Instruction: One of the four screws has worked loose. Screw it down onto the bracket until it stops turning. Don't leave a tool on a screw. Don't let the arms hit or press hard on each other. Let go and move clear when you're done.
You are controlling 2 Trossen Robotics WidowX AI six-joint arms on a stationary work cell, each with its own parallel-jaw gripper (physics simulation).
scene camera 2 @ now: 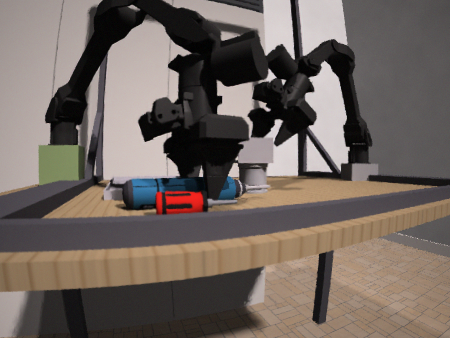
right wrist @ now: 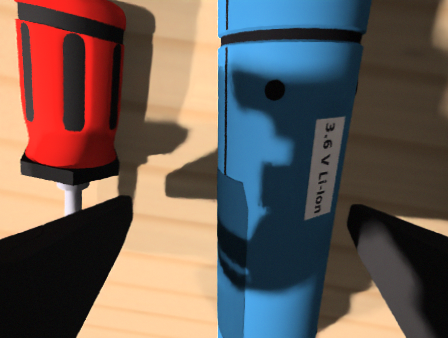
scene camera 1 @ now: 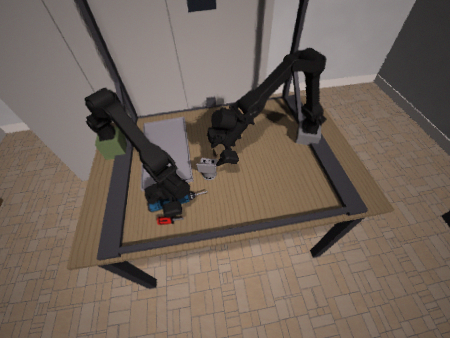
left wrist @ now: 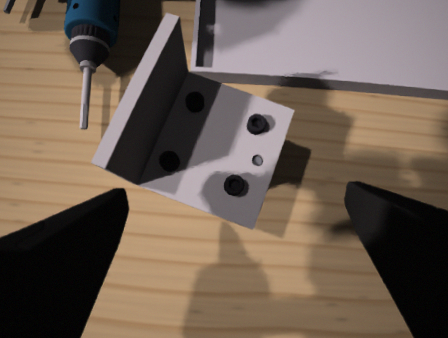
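Pixels of known places: left gripper, fingertip midpoint: (scene camera 2: 262,145) (scene camera 1: 214,156) (left wrist: 237,195); right gripper, fingertip midpoint: (right wrist: 240,210); left arm's base, link origin: (scene camera 2: 358,163) (scene camera 1: 310,128); right arm's base, link origin: (scene camera 1: 107,135).
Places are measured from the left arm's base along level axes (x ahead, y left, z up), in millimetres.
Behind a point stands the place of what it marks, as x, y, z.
Observation:
A light grey bracket (scene camera 1: 206,167) {387, 358, 38} (scene camera 2: 256,150) {389, 359, 27} (left wrist: 212,145) {394, 324, 8} stands on a round base. In the left wrist view it carries black screws (left wrist: 195,102) {410, 344, 11} (left wrist: 169,161) {375, 339, 11} (left wrist: 257,124) {416, 309, 11} (left wrist: 235,185) {381, 303, 12}; which one is loose I cannot tell. My left gripper (scene camera 1: 217,157) {373, 301, 40} (scene camera 2: 267,140) {373, 301, 40} (left wrist: 237,195) {373, 301, 40} is open and empty near the bracket, tilted in scene camera 2. A blue electric screwdriver (scene camera 1: 155,206) {538, 540, -23} (scene camera 2: 145,193) {539, 549, -35} (left wrist: 94,17) {443, 454, -20} (right wrist: 285,160) {510, 508, -18} lies on the table. My right gripper (scene camera 2: 205,185) {477, 500, -49} (right wrist: 240,210) {477, 500, -49} is open, low over it, with the blue body between its spread fingers.
A red screwdriver (scene camera 1: 164,220) {484, 580, -31} (scene camera 2: 181,202) {482, 587, -39} (right wrist: 75,85) {492, 569, -31} lies beside the blue one, close to the right gripper's finger. A shallow grey tray (scene camera 1: 165,131) {702, 123, -54} (left wrist: 340,45) {546, 282, -54} lies behind the blue screwdriver, its corner close to the bracket. A dark frame bar (scene camera 1: 235,230) {223, 547, -38} runs along the front edge.

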